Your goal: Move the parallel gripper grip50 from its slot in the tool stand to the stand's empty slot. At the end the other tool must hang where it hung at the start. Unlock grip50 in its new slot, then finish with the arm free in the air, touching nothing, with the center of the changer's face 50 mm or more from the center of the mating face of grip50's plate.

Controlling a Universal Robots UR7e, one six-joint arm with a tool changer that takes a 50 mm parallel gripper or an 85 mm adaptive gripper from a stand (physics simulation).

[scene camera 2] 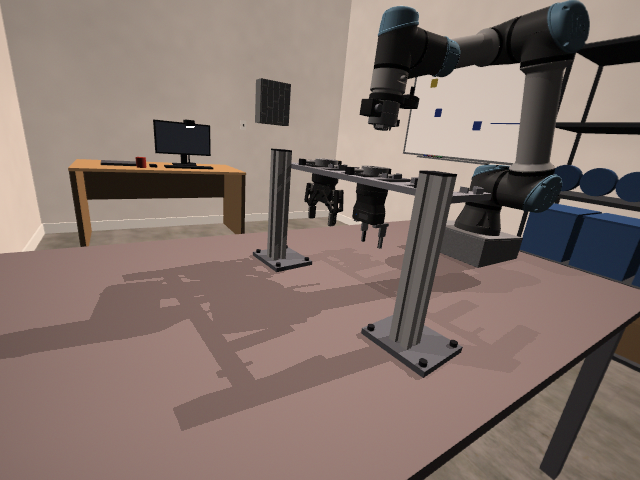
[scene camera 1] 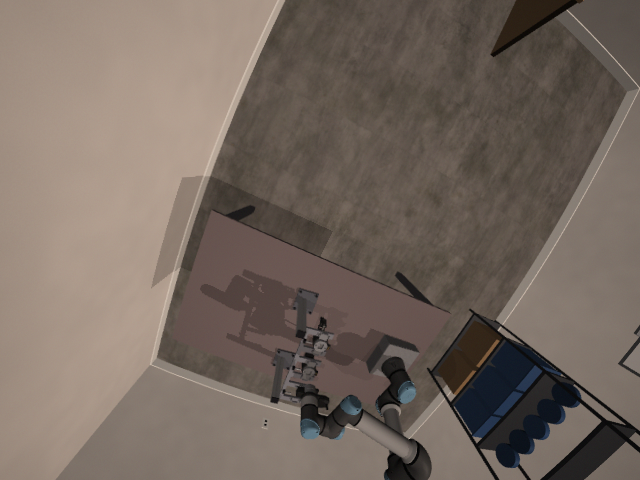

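Where they show: hand, its tool point: (scene camera 2: 381, 125); arm's base, origin of its link: (scene camera 2: 476, 230) (scene camera 1: 392, 365).
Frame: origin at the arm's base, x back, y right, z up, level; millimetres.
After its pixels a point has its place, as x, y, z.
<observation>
The parallel gripper grip50 (scene camera 1: 309, 371) @[-567, -60, 198] (scene camera 2: 372, 241) @[-547, -83, 33] hangs upright in the middle slot of the tool stand (scene camera 1: 301, 320) @[-718, 164, 132] (scene camera 2: 279, 206) @[-721, 132, 79]. Its two fingers point down and stand apart, with nothing between them. The arm's changer (scene camera 1: 307, 391) @[-588, -39, 343] (scene camera 2: 386, 124) @[-583, -90, 302] carries no tool and is in free air above the stand's crossbar, apart from grip50's plate. The other tool, the adaptive gripper (scene camera 1: 321, 345) (scene camera 2: 324, 191), hangs in the slot beside the far post. The stand's empty slot (scene camera 2: 475, 190) @[-554, -306, 199] is at the end nearer the front post, which partly hides it in scene camera 2.
Two upright posts on bolted feet carry the crossbar; the near post (scene camera 1: 277, 383) @[-657, -292, 123] (scene camera 2: 421, 258) @[-674, -319, 92] rises in front of it. The arm's base block (scene camera 1: 408, 353) @[49, 122, -4] (scene camera 2: 480, 245) @[-117, -96, -16] stands on the table (scene camera 1: 206, 248) @[-1331, 206, -89] (scene camera 2: 129, 387) @[-1086, -209, -90]. A shelf unit with blue bins is beyond the base.
</observation>
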